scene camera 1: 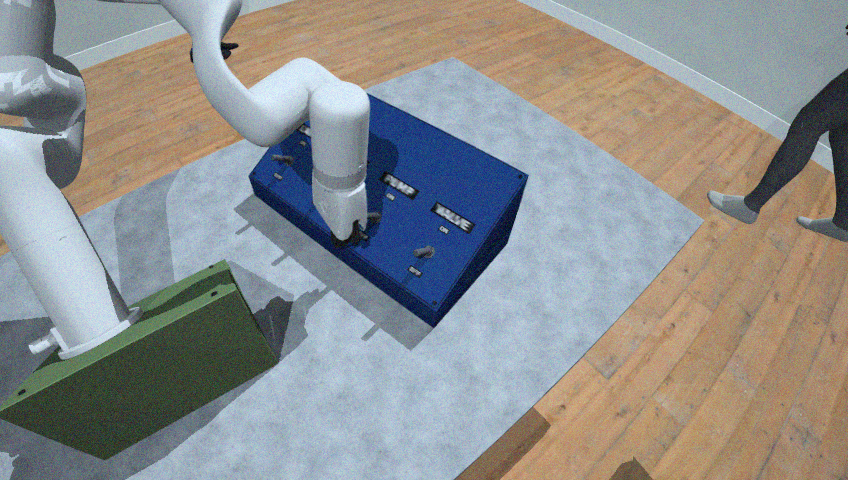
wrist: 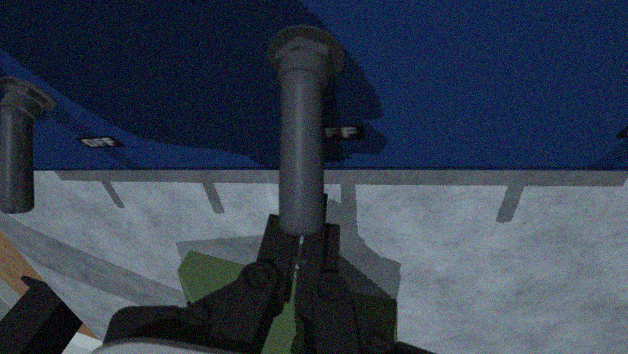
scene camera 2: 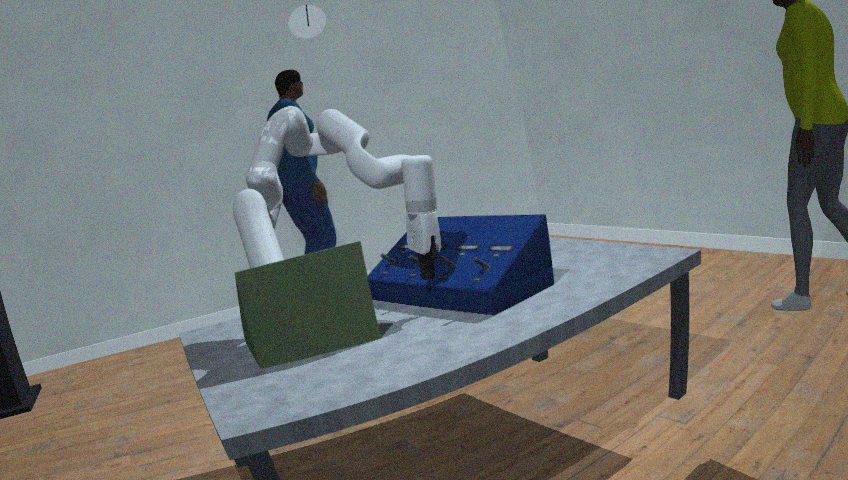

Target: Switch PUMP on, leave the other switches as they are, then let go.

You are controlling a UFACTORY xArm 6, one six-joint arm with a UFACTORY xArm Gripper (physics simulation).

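Places are measured from the arm's base along level axes (x ahead, y left, z up), in millimetres.
Pixels of known places: gripper, fingertip midpoint: (scene camera 1: 341,241) (scene camera 2: 428,278); arm's base at its link origin: (scene camera 1: 103,334) (scene camera 2: 277,294).
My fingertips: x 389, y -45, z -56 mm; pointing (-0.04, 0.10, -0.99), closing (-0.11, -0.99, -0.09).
Note:
Ahead of a thing's pixels: the offset from my fingertips to its top centre. "pt": to the spot under its first point. Level surfaces: height alone.
The blue sloped console (scene camera 1: 470,169) (scene camera 2: 512,237) (wrist: 475,75) carries a row of grey lever switches. The PUMP switch @(dx +57, dy -5, dz +48 mm) (scene camera 1: 373,217) (scene camera 2: 448,265) (wrist: 301,150), below the PUMP label @(dx +138, dy +9, dz +50 mm) (scene camera 1: 399,184), leans to its OFF side; its OFF label @(pt dx +41, dy -14, dz -6 mm) (wrist: 345,132) is partly hidden by the lever in the wrist view. My gripper (scene camera 1: 352,239) (scene camera 2: 427,274) (wrist: 305,213) is shut and empty. Its fingertips are close at the lever's free end, on the OFF side; whether they touch is unclear. The VALVE switch @(dx +77, dy -123, dz +48 mm) (scene camera 1: 423,252) (scene camera 2: 480,265) leans toward OFF.
The far-left switch @(dx +17, dy +232, dz +48 mm) (scene camera 1: 283,159) (scene camera 2: 387,259) leans toward its OFF side. A neighbouring switch @(pt dx +38, dy +108, dz +34 mm) (wrist: 17,160) stands left of PUMP in the wrist view; the arm hides it in scene camera 1. A green block (scene camera 1: 178,368) (scene camera 2: 309,303) stands by the arm's base on the grey table @(dz -83 mm) (scene camera 1: 571,237) (scene camera 2: 618,261).

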